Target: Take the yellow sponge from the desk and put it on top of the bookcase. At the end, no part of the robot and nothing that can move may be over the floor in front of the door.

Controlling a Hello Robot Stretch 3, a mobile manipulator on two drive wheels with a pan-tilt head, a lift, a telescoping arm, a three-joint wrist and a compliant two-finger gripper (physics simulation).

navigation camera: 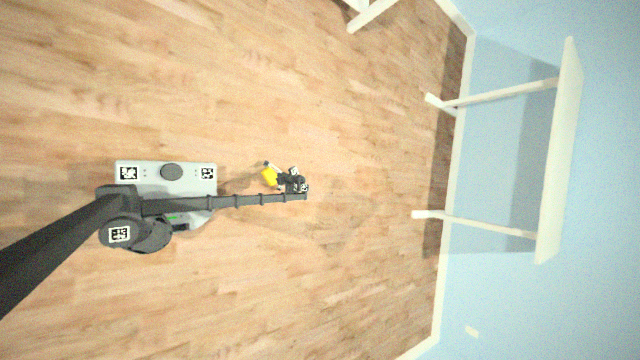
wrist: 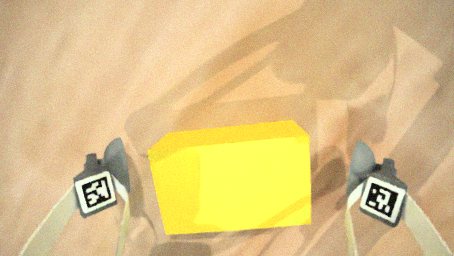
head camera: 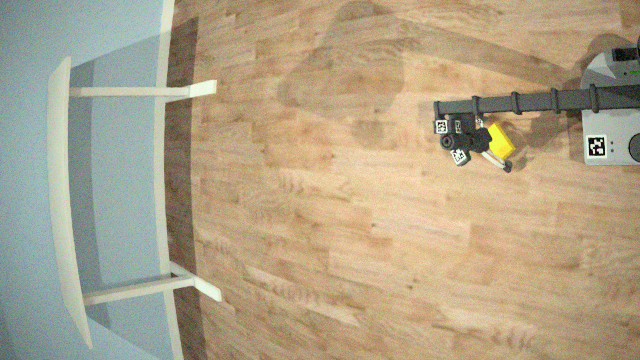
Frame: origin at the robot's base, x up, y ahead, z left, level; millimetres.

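Seen in the pictures: gripper, fingertip midpoint: [navigation camera: 271,175] [wrist: 236,158] [head camera: 496,142]; robot's base, link origin: [navigation camera: 171,171].
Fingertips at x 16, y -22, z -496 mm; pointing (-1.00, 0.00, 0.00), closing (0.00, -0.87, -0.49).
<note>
Offsets run from my fingertips to a thing's top centre. "*": to the spot under its first point. Level surfaces: height alone.
The yellow sponge @[dz +10, dx +29, dy -2 mm] [head camera: 501,141] [navigation camera: 269,176] [wrist: 250,182] lies on the wood floor between the robot's base and the wrist. My gripper [head camera: 494,144] [navigation camera: 273,176] [wrist: 236,158] is open above the floor. In the wrist view its fingertips stand to the left and right of the sponge, with a gap on each side. The gap on the left looks smaller. A white table @[dx +934 mm] [head camera: 59,175] [navigation camera: 560,150], which looks like the desk, stands against the blue wall. I cannot make out the bookcase or the door in these views.
The telescoping arm [head camera: 535,101] [navigation camera: 222,202] reaches from the base [head camera: 595,125] [navigation camera: 192,185] towards the table and passes close beside the sponge. White legs of another piece of furniture @[* dz -603, dx +200, dy +1059 mm] [navigation camera: 372,16] show at the top of the navigation view. A white baseboard [head camera: 160,175] [navigation camera: 452,165] runs along the wall.
</note>
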